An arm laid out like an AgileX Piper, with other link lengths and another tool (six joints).
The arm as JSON. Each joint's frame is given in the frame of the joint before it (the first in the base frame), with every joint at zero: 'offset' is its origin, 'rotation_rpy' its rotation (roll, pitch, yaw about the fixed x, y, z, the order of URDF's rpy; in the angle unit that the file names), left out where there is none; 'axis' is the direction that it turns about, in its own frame. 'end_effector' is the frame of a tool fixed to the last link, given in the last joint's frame.
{
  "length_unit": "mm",
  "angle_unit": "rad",
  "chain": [
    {
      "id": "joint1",
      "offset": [
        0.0,
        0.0,
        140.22
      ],
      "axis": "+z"
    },
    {
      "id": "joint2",
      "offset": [
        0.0,
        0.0,
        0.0
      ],
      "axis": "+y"
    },
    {
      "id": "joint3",
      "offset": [
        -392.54,
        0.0,
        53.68
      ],
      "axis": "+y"
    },
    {
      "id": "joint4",
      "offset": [
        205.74,
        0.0,
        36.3
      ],
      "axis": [
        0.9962,
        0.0,
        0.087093
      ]
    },
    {
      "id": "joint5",
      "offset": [
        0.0,
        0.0,
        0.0
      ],
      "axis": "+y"
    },
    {
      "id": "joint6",
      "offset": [
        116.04,
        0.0,
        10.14
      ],
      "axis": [
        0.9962,
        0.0,
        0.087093
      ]
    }
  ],
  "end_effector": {
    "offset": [
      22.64,
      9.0,
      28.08
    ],
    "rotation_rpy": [
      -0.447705,
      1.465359,
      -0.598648
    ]
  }
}
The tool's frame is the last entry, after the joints.
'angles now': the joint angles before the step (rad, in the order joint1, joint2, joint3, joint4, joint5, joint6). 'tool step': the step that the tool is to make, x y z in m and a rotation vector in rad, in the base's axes. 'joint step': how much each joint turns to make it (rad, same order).
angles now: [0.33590 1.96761 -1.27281 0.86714 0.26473 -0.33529]
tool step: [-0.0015 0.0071 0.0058 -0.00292 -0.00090 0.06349]
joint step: [-0.00003 -0.00135 -0.02941 -0.00614 0.05883 -0.03328]
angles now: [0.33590 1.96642 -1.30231 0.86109 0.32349 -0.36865]
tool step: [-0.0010 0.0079 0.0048 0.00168 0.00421 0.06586]
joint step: [-0.00010 0.00358 -0.03486 -0.00254 0.06615 -0.03206]
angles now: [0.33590 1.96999 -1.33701 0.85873 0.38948 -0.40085]
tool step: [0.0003 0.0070 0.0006 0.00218 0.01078 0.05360]
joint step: [0.00008 0.01117 -0.03087 -0.00024 0.05605 -0.02435]
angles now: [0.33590 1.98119 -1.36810 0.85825 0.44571 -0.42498]
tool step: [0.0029 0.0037 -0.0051 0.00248 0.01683 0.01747]
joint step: [-0.00005 0.01788 -0.01749 0.00082 0.02407 -0.00312]
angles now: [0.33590 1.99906 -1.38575 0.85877 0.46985 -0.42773]
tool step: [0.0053 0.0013 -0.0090 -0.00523 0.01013 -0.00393]
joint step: [0.00009 0.02264 -0.00768 0.00064 -0.00563 0.00004]
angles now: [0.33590 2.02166 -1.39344 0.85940 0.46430 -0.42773]
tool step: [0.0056 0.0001 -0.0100 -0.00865 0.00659 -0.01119]
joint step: [-0.00010 0.02263 -0.00286 0.00048 -0.01652 0.00025]
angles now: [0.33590 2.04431 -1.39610 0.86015 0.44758 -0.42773]
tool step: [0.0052 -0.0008 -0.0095 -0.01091 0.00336 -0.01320]
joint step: [-0.00064 0.02037 -0.00048 -0.00139 -0.02034 0.00049]
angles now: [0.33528 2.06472 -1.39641 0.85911 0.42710 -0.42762]
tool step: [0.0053 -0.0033 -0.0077 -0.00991 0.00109 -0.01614]
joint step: [-0.00557 0.01649 -0.00028 -0.00157 -0.01825 -0.00005]
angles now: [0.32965 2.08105 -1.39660 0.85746 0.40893 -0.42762]
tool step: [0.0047 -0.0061 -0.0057 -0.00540 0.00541 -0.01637]
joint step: [-0.01236 0.01147 -0.00011 -0.00054 -0.00691 0.00001]
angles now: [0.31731 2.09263 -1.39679 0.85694 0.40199 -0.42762]
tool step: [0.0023 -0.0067 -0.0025 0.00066 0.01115 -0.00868]
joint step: [-0.01535 0.00353 0.00030 -0.00026 0.01019 -0.00029]
